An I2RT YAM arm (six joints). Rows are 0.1 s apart.
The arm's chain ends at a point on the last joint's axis. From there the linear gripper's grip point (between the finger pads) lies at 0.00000 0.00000 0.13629 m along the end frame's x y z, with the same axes.
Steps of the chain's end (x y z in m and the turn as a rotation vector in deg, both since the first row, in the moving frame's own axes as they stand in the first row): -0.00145, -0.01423, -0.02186, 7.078, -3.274, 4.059; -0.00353, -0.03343, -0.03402, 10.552, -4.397, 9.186; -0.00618, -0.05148, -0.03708, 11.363, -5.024, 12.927; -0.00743, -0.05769, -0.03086, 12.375, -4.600, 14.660; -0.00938, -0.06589, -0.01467, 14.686, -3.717, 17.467; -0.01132, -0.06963, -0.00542, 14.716, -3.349, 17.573
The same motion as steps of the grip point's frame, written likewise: -0.00861, -0.03128, -0.02312, 7.078, -3.274, 4.059; -0.01187, -0.05909, -0.03672, 10.552, -4.397, 9.186; -0.01491, -0.07941, -0.04026, 11.363, -5.024, 12.927; -0.01443, -0.08793, -0.03444, 12.375, -4.600, 14.660; -0.01273, -0.10121, -0.01937, 14.686, -3.717, 17.467; -0.01378, -0.10489, -0.01008, 14.716, -3.349, 17.573
